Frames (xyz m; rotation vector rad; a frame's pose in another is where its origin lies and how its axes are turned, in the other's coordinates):
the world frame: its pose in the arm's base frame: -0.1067 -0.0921 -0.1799 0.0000 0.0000 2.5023
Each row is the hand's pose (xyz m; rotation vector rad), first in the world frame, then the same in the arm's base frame.
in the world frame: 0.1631 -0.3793 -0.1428 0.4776 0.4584 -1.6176
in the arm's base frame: -0.0113 0.3096 -0.3227 -0.2611 0.5472 0.8064
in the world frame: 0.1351 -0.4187 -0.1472 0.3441 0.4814 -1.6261
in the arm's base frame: 0.0347 0.3245 -0.3271 -0.3195 0.4377 0.8137
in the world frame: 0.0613 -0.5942 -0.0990 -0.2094 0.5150 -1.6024
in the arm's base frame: 0.1986 0.4213 -0.2789 -0.5111 -0.0341 0.8445
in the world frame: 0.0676 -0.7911 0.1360 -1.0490 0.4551 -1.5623
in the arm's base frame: 0.3110 0.5831 -0.0439 -0.6928 -0.7758 0.7040
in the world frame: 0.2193 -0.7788 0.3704 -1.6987 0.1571 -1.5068
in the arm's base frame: 0.1820 0.6637 0.1905 -0.6062 -1.3877 0.4657
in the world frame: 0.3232 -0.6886 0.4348 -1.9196 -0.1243 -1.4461
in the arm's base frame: 0.0448 0.6533 0.2549 -0.4282 -1.6430 0.3753
